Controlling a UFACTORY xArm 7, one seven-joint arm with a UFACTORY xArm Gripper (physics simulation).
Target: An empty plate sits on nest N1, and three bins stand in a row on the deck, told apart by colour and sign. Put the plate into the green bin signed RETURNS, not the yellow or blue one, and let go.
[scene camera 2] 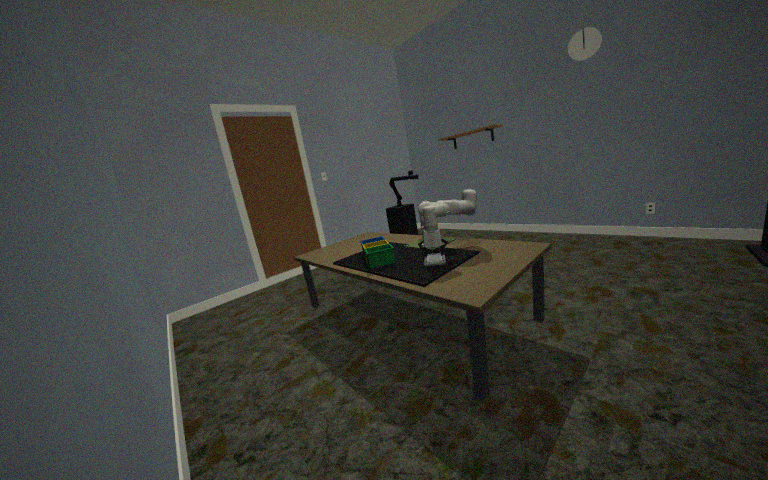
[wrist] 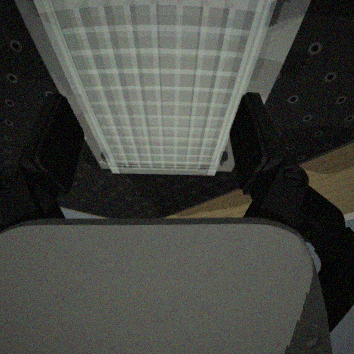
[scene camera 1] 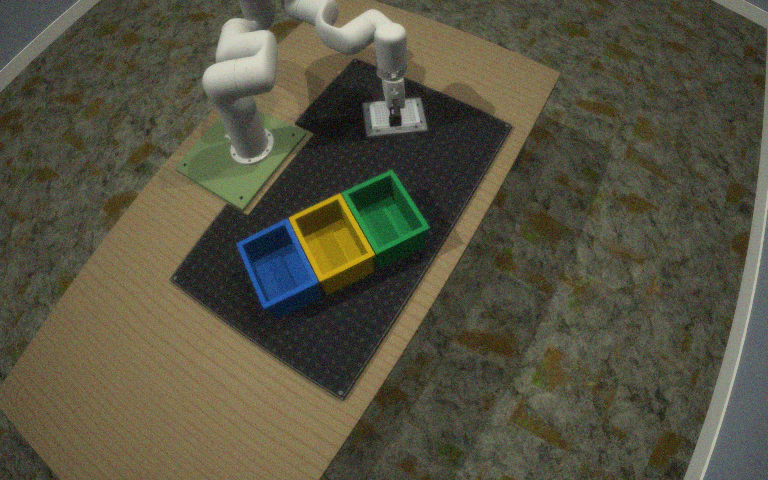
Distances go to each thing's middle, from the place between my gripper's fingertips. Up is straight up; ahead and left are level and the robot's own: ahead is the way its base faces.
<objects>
Right now my hand is 10 mm above the gridded plate (scene camera 1: 380, 114). The rest, counted from my hand: grey nest (scene camera 1: 370, 133): 20 mm below.
</objects>
